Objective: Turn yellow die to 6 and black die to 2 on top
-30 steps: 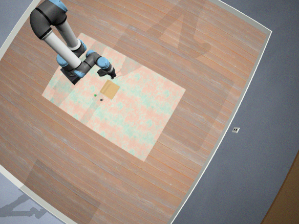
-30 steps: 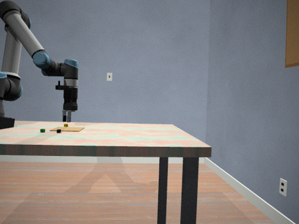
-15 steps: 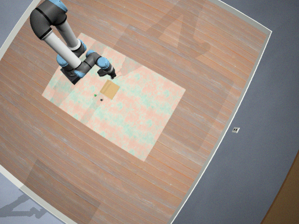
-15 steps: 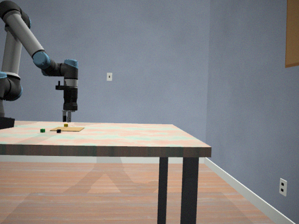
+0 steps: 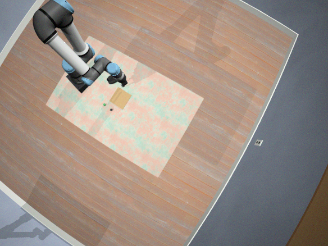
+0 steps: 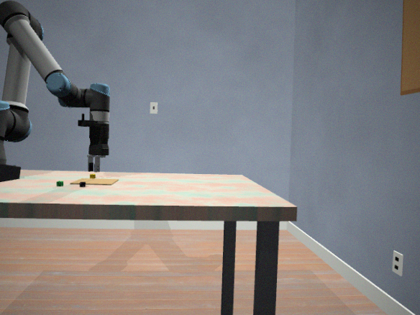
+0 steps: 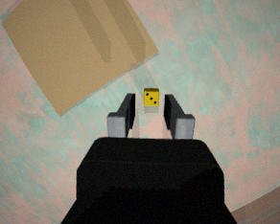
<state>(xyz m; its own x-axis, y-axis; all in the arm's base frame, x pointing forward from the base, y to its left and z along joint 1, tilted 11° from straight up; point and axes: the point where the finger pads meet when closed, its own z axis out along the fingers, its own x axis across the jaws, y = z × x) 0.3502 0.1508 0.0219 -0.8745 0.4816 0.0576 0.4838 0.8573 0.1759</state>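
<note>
The yellow die is 4 cm below my hand. The rest, counted from my hand: black die (4 cm ahead, 23 cm to the right, 4 cm below); tan mat (4 cm ahead, 11 cm to the right, 4 cm below); green die (4 cm behind, 23 cm to the right, 4 cm below).
</note>
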